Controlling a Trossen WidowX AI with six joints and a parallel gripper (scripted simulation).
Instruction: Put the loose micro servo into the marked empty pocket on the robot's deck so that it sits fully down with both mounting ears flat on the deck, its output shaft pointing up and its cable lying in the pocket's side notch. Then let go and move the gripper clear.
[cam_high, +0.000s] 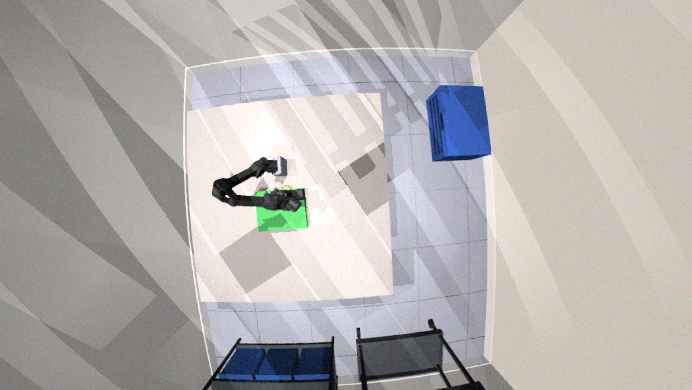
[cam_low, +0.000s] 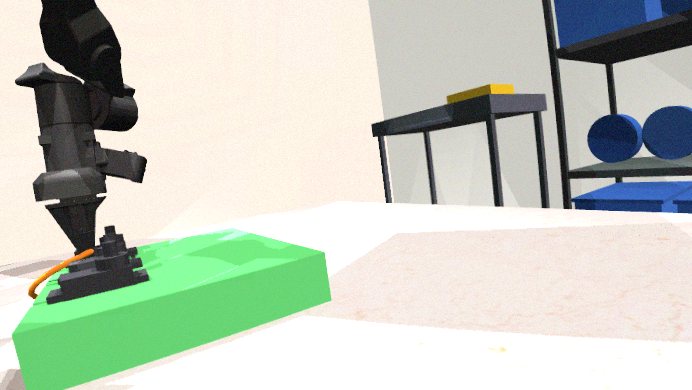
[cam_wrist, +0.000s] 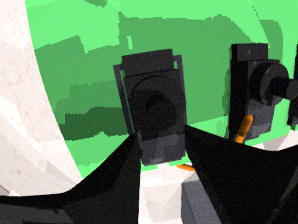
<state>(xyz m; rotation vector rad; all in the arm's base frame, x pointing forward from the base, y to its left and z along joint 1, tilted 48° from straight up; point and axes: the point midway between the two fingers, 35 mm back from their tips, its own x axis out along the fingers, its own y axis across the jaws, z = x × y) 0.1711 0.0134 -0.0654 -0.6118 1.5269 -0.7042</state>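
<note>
The green deck is 12 cm ahead of my gripper tip, 8 cm to the right of it and 3 cm below it.
</note>
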